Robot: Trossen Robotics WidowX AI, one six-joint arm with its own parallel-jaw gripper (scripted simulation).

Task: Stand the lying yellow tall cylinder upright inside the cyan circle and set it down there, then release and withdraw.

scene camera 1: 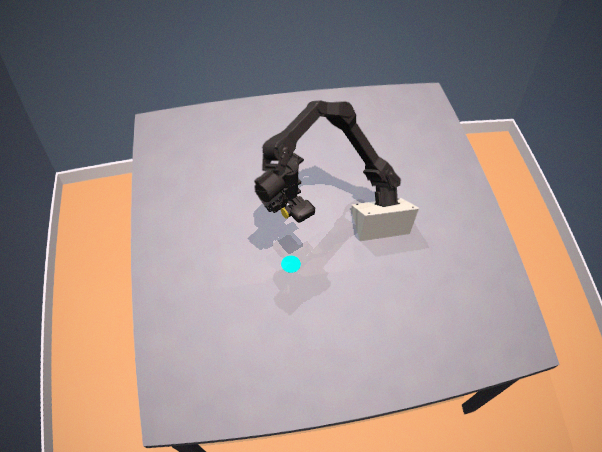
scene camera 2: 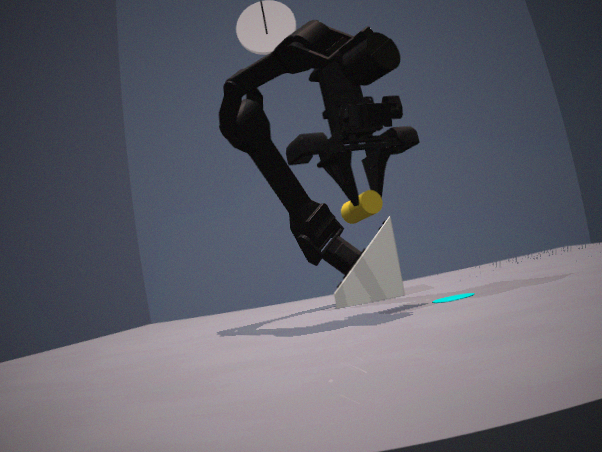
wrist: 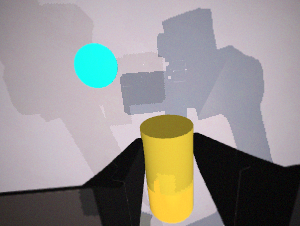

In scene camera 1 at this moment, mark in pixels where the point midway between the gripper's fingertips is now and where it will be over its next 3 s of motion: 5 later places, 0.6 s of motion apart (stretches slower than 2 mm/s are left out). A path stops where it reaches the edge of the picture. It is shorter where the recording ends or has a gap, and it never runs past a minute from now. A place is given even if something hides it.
My gripper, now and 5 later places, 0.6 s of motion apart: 287,211; 288,225; 291,238; 292,243; 293,247; 294,251
